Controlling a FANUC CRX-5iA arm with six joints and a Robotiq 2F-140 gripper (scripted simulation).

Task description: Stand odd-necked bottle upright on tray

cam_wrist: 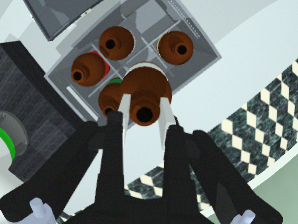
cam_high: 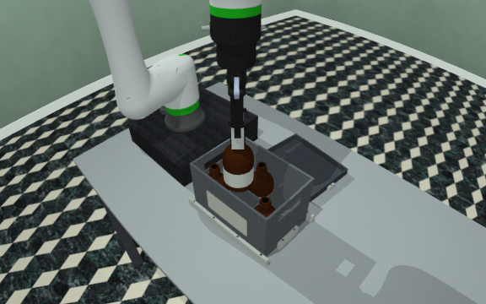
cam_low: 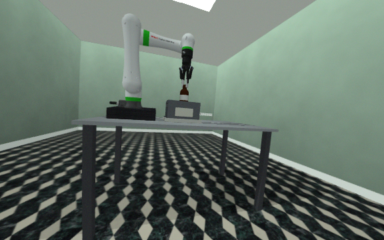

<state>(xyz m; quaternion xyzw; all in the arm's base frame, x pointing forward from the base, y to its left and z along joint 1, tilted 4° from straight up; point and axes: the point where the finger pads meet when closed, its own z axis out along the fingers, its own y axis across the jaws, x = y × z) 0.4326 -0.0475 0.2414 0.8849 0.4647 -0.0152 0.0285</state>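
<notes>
Now: the brown bottle 90 mm below my hand. Also, from my hand: glass bottle 240 mm below, 100 mm behind, 70 mm to the left; crate 240 mm below, 40 mm to the left, 10 mm behind; dark grey tray 310 mm below, 300 mm to the left, 60 mm behind.
</notes>
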